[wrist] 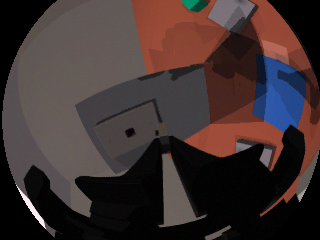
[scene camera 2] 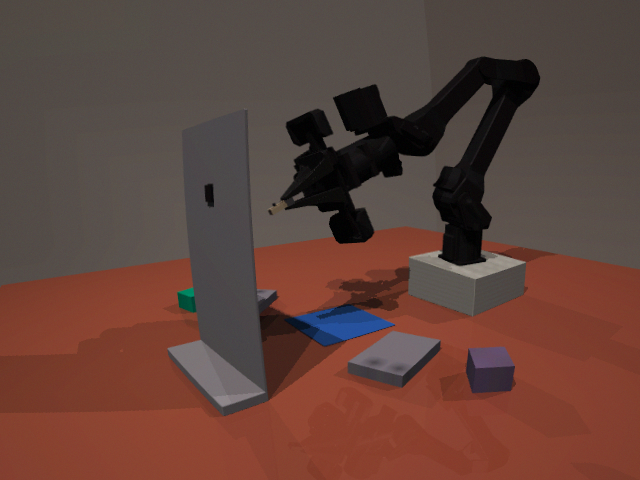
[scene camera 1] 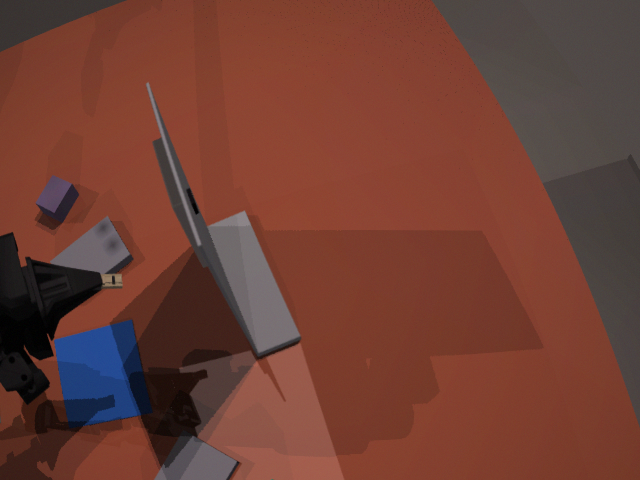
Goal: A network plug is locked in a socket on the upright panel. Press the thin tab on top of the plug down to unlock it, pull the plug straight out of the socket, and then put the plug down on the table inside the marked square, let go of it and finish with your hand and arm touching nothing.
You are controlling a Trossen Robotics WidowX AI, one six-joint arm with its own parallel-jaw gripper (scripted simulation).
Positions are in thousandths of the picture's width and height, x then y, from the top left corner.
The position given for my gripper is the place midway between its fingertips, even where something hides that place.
My gripper shows in the wrist view (511, 590), in scene camera 2 (445, 426) and in scene camera 1 (159, 584).
